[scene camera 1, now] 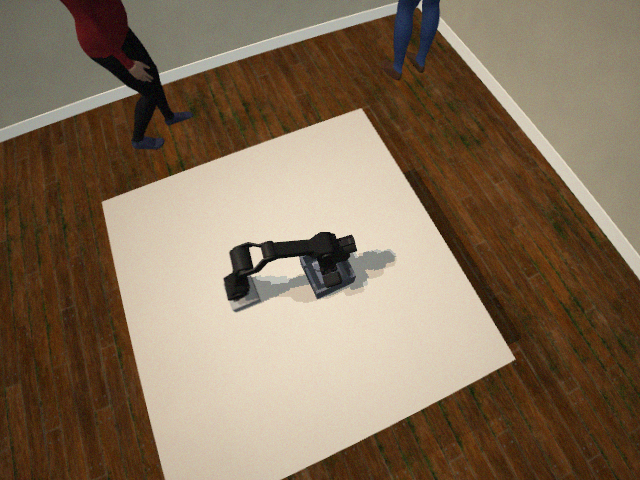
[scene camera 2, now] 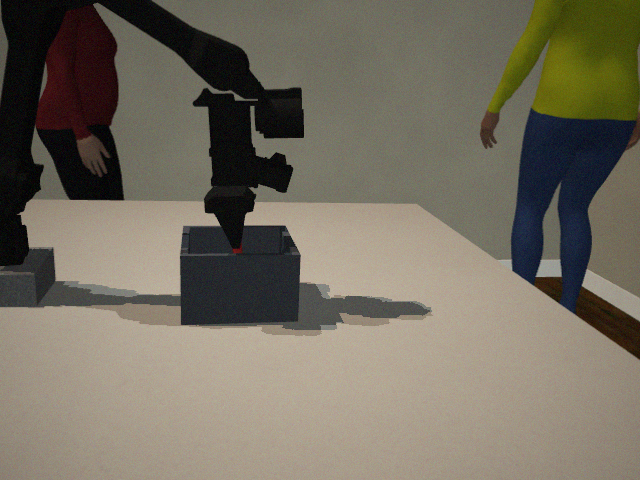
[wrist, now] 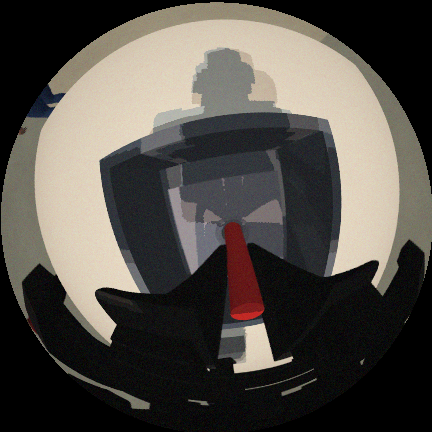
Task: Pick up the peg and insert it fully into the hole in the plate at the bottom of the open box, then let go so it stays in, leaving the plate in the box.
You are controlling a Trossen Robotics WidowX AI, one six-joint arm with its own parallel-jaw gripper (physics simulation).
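Places are measured from the arm's base along level axes (x ahead, y left, z up), in millimetres.
Pixels of known places: gripper, fingertip midpoint: (scene camera 1: pixel 326 266) (scene camera 2: pixel 236 246) (wrist: pixel 236 249); arm's base at its link origin: (scene camera 1: pixel 238 290) (scene camera 2: pixel 0 258) (wrist: pixel 220 361).
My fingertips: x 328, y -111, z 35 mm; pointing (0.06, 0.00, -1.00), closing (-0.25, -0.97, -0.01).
Observation:
Ahead of a thing's pixels: the offset from my fingertips to its top centre. "*": to the spot under its first point. Level surfaces: height alone.
The red peg {dx +0, dy +0, dz +50 mm} (scene camera 2: pixel 237 250) (wrist: pixel 243 280) is held between the fingers of my gripper (scene camera 2: pixel 237 244) (wrist: pixel 236 249), which is shut on it. The fingertips are at the mouth of the dark grey open box {dx +2, dy +0, dz +11 mm} (scene camera 1: pixel 336 291) (scene camera 2: pixel 239 289) (wrist: pixel 240 121), and the peg points down inside. In the wrist view the plate (wrist: pixel 257 192) lies at the box bottom. The peg's lower end overlaps the dark round hole {* dx +6, dy +9, dz -28 mm} (wrist: pixel 220 231), with part of the hole's rim showing on both sides. Whether the tip has entered the hole cannot be told. The near box wall hides the lower peg in scene camera 2.
The box stands on the pale table top {dz -87 mm} (scene camera 1: pixel 330 387) (scene camera 2: pixel 310 403). The arm's grey base block (scene camera 1: pixel 246 304) (scene camera 2: pixel 45 276) is to the left of the box. Box walls surround the peg. A person in red (scene camera 1: pixel 100 25) (scene camera 2: pixel 77 67) and one in blue trousers (scene camera 1: pixel 405 36) (scene camera 2: pixel 573 180) stand beyond the table.

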